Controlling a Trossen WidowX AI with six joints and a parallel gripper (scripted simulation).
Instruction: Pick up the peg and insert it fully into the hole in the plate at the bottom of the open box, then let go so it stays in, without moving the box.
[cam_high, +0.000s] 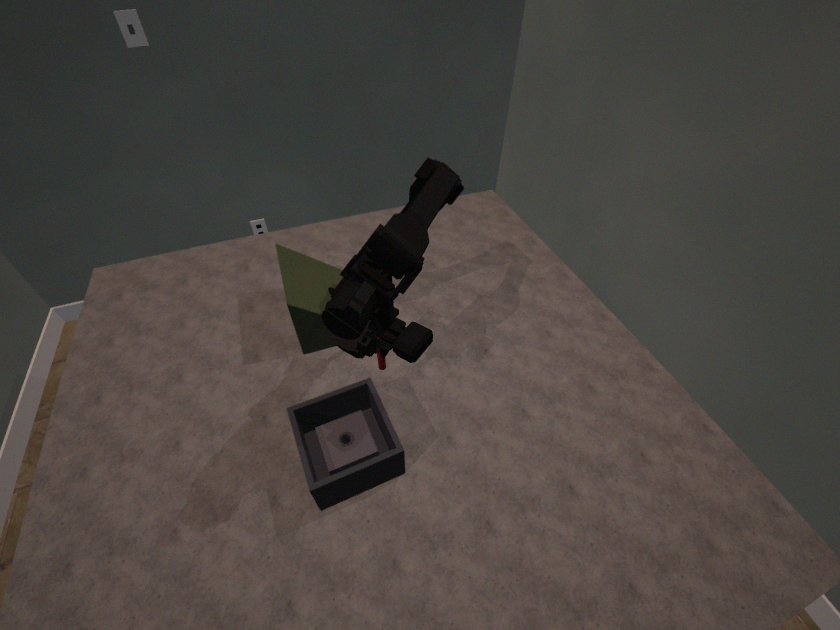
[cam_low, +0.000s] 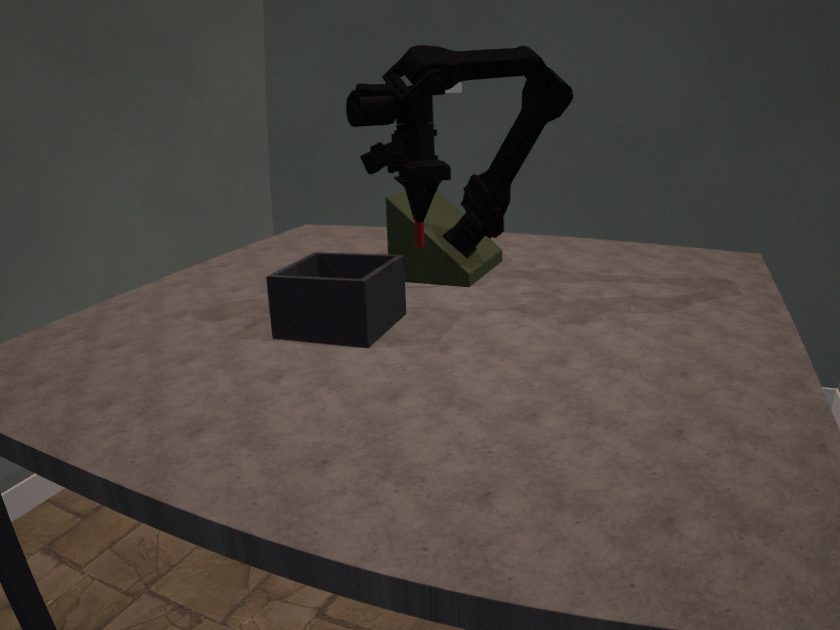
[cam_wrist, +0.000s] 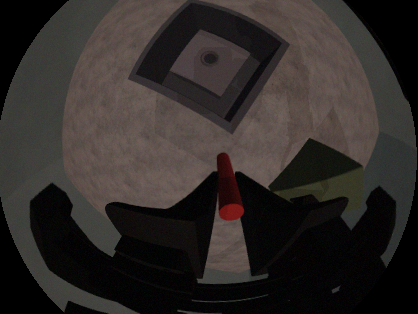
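The pale plate is 90 mm ahead of my hand, 100 mm to the right of it and 140 mm below it. Round my hand: red peg: 40 mm below; then box: 90 mm ahead, 100 mm to the right, 160 mm below.
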